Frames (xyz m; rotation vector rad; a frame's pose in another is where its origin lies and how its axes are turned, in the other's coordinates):
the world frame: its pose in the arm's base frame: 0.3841 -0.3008 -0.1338 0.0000 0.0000 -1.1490
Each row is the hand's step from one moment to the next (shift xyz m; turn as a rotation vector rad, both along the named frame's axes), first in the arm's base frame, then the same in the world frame.
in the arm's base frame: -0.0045 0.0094 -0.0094 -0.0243 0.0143 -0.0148
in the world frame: -0.0104 -0.0003 -0.0094 -0.0230 -0.0163 -0.0148
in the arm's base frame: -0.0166 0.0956 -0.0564 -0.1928 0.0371 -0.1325
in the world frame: -0.0940 0.0240 -0.0564 -0.1128 -0.1607 -0.1325
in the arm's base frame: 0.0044 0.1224 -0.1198 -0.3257 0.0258 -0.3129
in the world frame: -0.1099 0.0541 -0.1198 -0.1569 -0.2866 -0.3129
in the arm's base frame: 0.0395 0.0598 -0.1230 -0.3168 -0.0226 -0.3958
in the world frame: -0.0384 0.0605 -0.1230 -0.1091 -0.2983 -0.3958
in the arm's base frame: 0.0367 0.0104 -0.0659 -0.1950 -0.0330 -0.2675
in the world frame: 0.0055 0.0377 -0.0659 -0.0497 -0.1914 -0.2675
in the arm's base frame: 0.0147 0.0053 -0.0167 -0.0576 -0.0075 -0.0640
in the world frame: 0.0012 0.0156 -0.0167 -0.0167 -0.0556 -0.0640
